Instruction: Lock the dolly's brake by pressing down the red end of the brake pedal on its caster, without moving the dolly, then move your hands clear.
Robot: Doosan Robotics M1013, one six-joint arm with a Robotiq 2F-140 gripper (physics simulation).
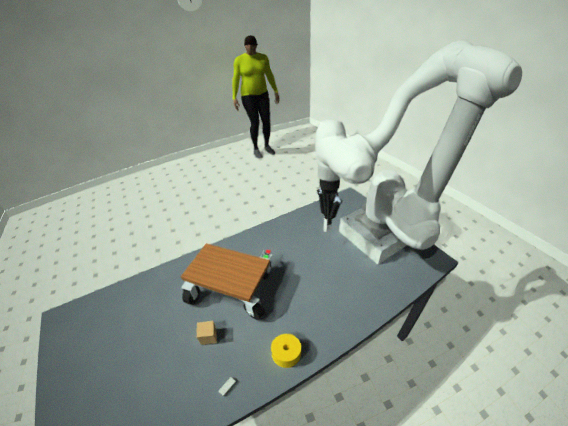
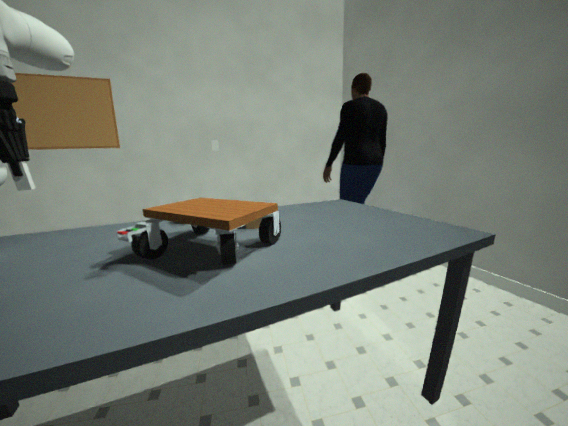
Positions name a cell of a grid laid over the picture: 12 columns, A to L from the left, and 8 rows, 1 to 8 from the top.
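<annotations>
The gripper: image 1 (G5), image 2 (A4). A dolly: image 1 (E6), image 2 (D5).
</annotations>
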